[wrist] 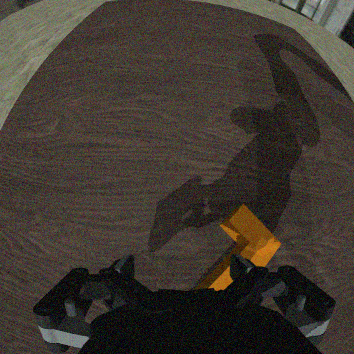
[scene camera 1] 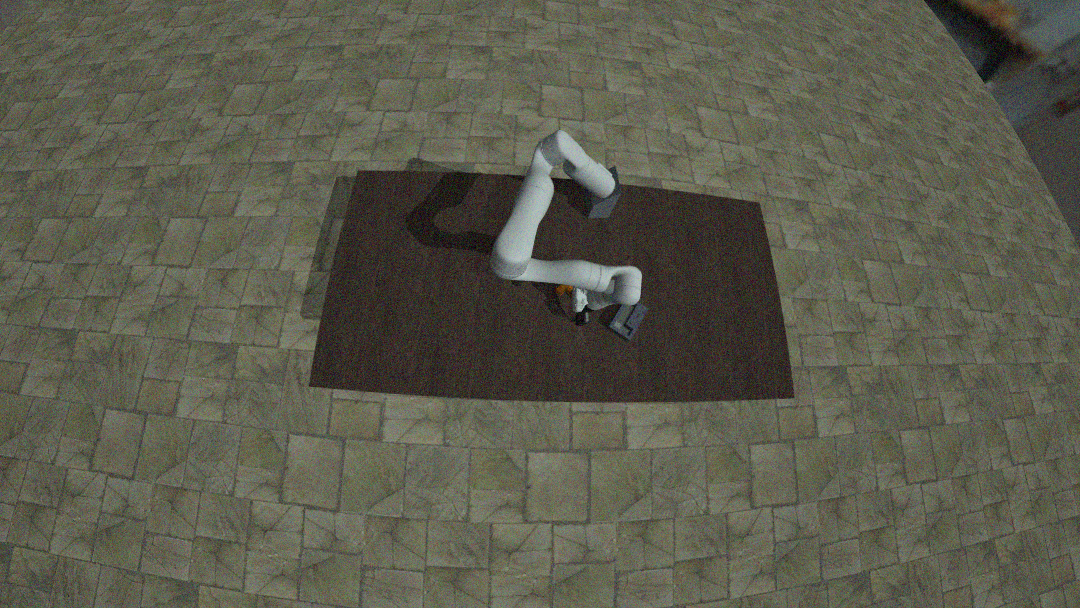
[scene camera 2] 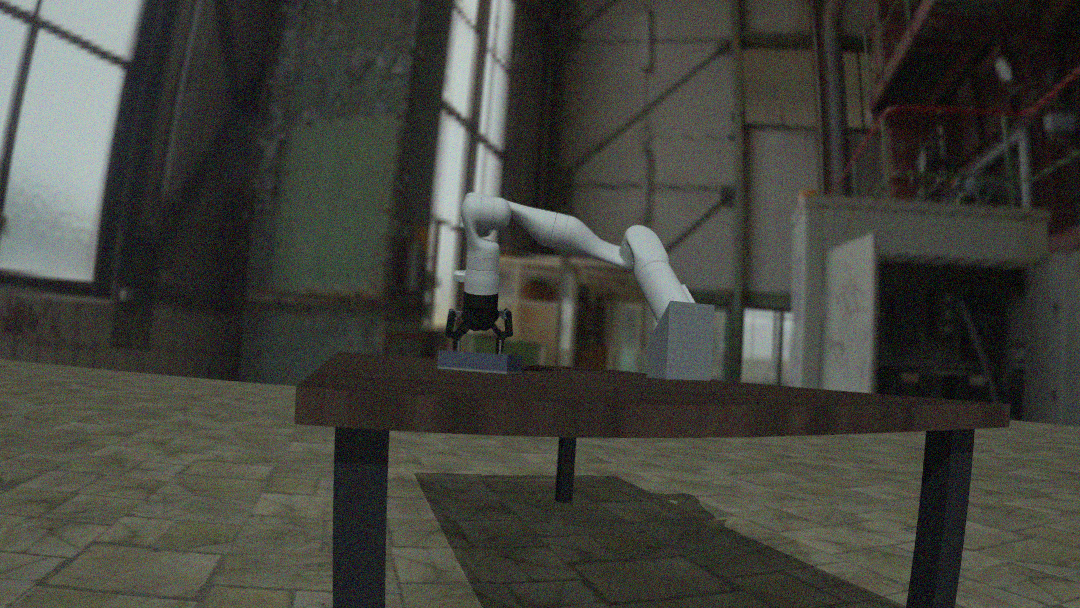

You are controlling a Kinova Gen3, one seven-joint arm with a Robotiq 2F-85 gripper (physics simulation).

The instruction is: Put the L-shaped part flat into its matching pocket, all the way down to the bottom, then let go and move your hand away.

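Pixels of known places: gripper, fingertip midpoint: (wrist: 182, 265) (scene camera 1: 572, 306); arm's base at its link origin: (scene camera 1: 604, 187) (scene camera 2: 679, 322).
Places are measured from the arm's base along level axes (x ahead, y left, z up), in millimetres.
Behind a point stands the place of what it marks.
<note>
The orange L-shaped part (scene camera 1: 564, 289) @(z -100, x 389, y -101 mm) (wrist: 256, 234) @(z -99, x 377, y -101 mm) lies flat on the table. In the wrist view its short arm shows ahead of the right finger, and its long arm runs back under that finger and the palm, where its end is hidden. It does not show in scene camera 2. My gripper (scene camera 1: 581, 318) @(z -100, x 447, y -68 mm) (scene camera 2: 477, 345) @(z -100, x 447, y -68 mm) (wrist: 182, 265) @(z -100, x 447, y -68 mm) is open, pointing down low over the table with nothing between its fingers. The grey block (scene camera 1: 639, 320) @(z -93, x 468, y 178 mm) (scene camera 2: 474, 361) @(z -109, x 478, y 182 mm) with the L-shaped pocket lies to the right of the gripper in scene camera 1; its upper end is partly hidden by the wrist.
The block stands close beside the hand on the dark wooden table (scene camera 1: 453, 339) @(z -129, x 614, y -463 mm) (scene camera 2: 604, 407) @(z -133, x 419, y 852 mm). The arm's grey base (scene camera 1: 603, 206) @(z -45, x 55, y 11 mm) (scene camera 2: 689, 343) @(z -47, x -9, y 42 mm) stands near the table's far edge in scene camera 1. The arm's shadow falls across the table ahead of the fingers in the wrist view.
</note>
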